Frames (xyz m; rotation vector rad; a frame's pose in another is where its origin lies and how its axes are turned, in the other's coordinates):
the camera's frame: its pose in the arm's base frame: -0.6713 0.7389 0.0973 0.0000 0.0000 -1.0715
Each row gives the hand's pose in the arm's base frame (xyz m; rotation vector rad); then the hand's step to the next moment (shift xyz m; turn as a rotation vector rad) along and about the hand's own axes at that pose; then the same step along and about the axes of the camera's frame.
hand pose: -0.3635 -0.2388 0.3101 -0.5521 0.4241 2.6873
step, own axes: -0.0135 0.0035 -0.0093 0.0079 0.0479 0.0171
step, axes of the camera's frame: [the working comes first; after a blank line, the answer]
step, axes of the arm's base frame: 0.0131 -0.0103 -0.0017 -0.0316 -0.0342 0.0219

0.0153 0.0066 -0.0017 0.0149 -0.0441 0.0219
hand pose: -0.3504 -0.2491 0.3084 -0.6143 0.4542 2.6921
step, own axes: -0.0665 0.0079 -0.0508 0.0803 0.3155 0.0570
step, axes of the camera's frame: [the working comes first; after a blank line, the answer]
step, axes of the arm's base frame: 0.0714 -0.0431 -0.0107 -0.2123 -0.2390 0.0838

0.0720 0.0420 -0.0107 0.1082 -0.3009 0.0838
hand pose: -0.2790 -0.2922 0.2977 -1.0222 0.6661 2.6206
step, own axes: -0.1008 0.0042 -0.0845 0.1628 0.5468 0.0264
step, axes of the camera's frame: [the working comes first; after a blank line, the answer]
step, axes of the arm's base frame: 0.1197 -0.0523 0.0159 -0.3436 -0.4488 0.0820

0.1032 0.0800 0.0159 0.2295 -0.5165 0.0820
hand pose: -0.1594 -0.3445 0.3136 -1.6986 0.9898 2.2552
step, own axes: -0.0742 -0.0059 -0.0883 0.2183 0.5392 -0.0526
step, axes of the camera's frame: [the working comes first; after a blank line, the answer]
step, axes of the arm's base frame: 0.0995 -0.0274 0.0519 -0.2958 -0.5033 0.0177

0.0716 0.0742 0.0519 0.3002 -0.5007 0.0177
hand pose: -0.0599 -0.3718 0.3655 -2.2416 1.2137 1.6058
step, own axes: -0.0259 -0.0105 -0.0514 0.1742 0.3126 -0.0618
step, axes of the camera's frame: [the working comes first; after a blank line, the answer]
step, axes of the arm's base frame: 0.0421 -0.0062 0.0402 -0.1431 -0.3334 -0.0165

0.0256 0.0340 0.0402 0.2241 -0.2853 -0.0165
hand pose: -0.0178 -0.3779 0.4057 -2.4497 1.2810 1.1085
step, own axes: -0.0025 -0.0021 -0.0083 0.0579 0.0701 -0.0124
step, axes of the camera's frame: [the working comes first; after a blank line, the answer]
step, axes of the arm's base frame: 0.0052 -0.0008 0.0072 -0.0261 -0.0862 -0.0175

0.0032 0.0041 0.0072 0.0632 -0.0642 -0.0175
